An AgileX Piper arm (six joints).
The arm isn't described. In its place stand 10 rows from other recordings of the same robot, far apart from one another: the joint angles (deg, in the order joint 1, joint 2, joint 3, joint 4, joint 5, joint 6), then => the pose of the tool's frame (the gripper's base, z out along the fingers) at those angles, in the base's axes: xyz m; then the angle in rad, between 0 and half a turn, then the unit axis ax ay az.
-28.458, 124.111, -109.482, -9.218, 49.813, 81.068 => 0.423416, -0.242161, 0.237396, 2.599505, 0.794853, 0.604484, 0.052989
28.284, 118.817, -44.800, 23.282, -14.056, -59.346 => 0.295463, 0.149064, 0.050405, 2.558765, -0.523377, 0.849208, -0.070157
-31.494, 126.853, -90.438, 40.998, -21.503, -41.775 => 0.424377, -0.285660, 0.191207, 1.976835, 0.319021, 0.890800, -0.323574
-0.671, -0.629, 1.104, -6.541, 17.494, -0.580 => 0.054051, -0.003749, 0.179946, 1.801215, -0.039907, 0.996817, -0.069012
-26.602, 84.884, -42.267, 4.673, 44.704, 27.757 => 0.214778, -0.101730, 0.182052, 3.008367, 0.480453, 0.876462, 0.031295
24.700, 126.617, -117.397, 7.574, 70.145, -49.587 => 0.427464, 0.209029, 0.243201, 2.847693, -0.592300, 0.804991, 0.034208
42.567, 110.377, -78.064, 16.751, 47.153, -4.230 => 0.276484, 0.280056, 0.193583, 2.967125, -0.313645, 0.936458, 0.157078
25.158, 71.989, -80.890, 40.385, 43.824, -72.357 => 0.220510, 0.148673, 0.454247, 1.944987, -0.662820, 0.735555, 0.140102
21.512, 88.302, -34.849, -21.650, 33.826, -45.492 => 0.218854, 0.066173, 0.145521, 3.059959, -0.665407, 0.735745, -0.126143
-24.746, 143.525, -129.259, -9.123, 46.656, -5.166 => 0.497079, -0.240669, 0.166584, 2.607732, 0.132003, 0.979903, -0.149549
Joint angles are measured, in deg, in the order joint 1, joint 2, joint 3, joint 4, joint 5, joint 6. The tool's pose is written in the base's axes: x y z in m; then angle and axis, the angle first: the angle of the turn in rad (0 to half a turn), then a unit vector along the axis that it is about. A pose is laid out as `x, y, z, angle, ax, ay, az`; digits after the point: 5 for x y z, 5 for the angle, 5 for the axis.
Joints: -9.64 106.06 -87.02 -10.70 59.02 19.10
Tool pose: 0.38272, -0.07970, 0.25844, 2.83394, 0.21233, 0.97434, -0.07463
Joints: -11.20 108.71 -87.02 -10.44 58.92 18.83
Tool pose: 0.38634, -0.09090, 0.24021, 2.88095, 0.22227, 0.97207, -0.07535
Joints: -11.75 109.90 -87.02 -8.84 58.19 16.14
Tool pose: 0.38920, -0.09309, 0.23186, 2.89404, 0.20867, 0.97577, -0.06576
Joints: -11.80 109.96 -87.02 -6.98 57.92 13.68
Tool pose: 0.39005, -0.09106, 0.23122, 2.89354, 0.19484, 0.97937, -0.05355
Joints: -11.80 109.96 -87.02 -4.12 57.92 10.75
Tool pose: 0.39072, -0.08728, 0.23086, 2.89564, 0.18036, 0.98301, -0.03396
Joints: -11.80 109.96 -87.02 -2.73 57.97 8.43
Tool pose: 0.39099, -0.08544, 0.23074, 2.89719, 0.16558, 0.98587, -0.02538
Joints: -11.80 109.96 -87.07 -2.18 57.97 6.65
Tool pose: 0.39126, -0.08474, 0.23094, 2.89672, 0.15228, 0.98807, -0.02293
